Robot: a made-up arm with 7 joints. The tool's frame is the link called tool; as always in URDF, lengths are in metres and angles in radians. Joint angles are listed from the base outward. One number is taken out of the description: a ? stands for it. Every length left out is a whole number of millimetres.
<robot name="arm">
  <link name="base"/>
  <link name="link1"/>
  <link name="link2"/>
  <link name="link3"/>
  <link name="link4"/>
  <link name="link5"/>
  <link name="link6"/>
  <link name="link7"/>
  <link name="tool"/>
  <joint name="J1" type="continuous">
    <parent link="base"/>
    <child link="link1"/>
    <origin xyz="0 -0.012 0.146" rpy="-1.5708 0 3.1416"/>
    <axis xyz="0 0 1"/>
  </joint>
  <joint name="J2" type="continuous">
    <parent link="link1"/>
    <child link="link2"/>
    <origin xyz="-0.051 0.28 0" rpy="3.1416 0 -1.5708"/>
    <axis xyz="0 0 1"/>
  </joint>
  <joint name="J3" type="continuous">
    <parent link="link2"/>
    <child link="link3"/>
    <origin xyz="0.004 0.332 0" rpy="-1.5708 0 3.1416"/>
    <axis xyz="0 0 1"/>
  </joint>
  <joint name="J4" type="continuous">
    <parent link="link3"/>
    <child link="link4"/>
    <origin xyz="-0.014 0.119 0" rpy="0 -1.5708 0"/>
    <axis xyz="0 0 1"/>
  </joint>
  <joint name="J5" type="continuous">
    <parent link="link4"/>
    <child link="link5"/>
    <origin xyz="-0.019 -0.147 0" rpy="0 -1.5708 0"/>
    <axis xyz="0 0 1"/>
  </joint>
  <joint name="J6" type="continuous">
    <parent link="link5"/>
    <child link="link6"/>
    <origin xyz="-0.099 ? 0" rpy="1.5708 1.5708 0"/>
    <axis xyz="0 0 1"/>
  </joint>
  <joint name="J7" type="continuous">
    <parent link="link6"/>
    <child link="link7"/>
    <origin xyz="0.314 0.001 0" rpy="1.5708 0 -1.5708"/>
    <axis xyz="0 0 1"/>
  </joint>
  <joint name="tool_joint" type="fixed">
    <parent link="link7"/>
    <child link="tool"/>
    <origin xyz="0.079 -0.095 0" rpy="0 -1.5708 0"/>
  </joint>
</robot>
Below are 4 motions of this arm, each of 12 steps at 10 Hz.
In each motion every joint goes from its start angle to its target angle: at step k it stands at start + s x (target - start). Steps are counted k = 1, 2, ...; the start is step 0. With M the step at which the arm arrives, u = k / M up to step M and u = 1 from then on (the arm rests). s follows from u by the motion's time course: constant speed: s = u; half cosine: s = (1 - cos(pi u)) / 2; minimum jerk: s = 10 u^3 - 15 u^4 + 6 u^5.
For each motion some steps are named. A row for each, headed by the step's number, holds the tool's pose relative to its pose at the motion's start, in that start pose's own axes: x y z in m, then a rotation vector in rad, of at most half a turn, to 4 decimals.
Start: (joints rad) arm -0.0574 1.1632 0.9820 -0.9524 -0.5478 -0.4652 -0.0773
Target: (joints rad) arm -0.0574 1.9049 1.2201 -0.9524 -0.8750 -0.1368 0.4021
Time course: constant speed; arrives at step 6
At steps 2, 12:
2: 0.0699 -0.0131 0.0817 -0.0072 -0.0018 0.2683
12: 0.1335 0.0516 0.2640 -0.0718 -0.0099 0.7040

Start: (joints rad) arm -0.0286 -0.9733 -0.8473 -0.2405 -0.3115 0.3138 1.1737
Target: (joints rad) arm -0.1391 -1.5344 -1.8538 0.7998 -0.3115 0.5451 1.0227
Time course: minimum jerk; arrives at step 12
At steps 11, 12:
11: 0.4685 0.0445 -0.2349 0.2836 1.0375 1.2318
12: 0.4699 0.0469 -0.2376 0.2848 1.0405 1.2397

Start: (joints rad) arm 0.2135 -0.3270 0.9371 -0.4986 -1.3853 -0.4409 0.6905
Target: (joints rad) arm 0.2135 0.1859 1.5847 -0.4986 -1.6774 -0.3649 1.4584
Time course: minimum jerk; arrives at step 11
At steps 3, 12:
3: 0.0299 0.0250 0.0452 -0.0169 0.0040 0.0720
12: 0.0644 0.3316 0.2522 -0.1458 -0.0126 0.4794

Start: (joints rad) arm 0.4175 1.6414 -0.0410 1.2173 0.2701 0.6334 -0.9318
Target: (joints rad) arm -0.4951 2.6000 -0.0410 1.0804 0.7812 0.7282 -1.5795
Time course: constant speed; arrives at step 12
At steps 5, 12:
5: 0.2830 0.4779 -0.2604 0.5938 -0.2273 0.4382
12: 0.2781 1.1667 0.0423 1.5012 -0.6056 0.8429

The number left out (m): 0.382
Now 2 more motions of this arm.
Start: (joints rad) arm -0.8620 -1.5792 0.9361 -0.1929 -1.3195 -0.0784 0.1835
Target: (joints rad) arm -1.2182 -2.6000 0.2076 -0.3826 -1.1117 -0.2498 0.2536
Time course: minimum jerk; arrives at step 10
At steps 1, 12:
1: -0.0024 -0.0003 -0.0046 0.0088 0.0032 -0.0049
12: -0.2374 0.2429 -0.3566 1.0031 0.0886 -0.7274

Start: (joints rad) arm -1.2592 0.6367 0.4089 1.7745 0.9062 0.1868 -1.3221
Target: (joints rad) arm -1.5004 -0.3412 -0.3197 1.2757 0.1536 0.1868 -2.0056
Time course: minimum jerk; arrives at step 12
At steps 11, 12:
11: -0.1160 0.0319 0.4028 -1.9995 0.4426 -1.0072
12: -0.1159 0.0338 0.4041 -2.0077 0.4466 -1.0128

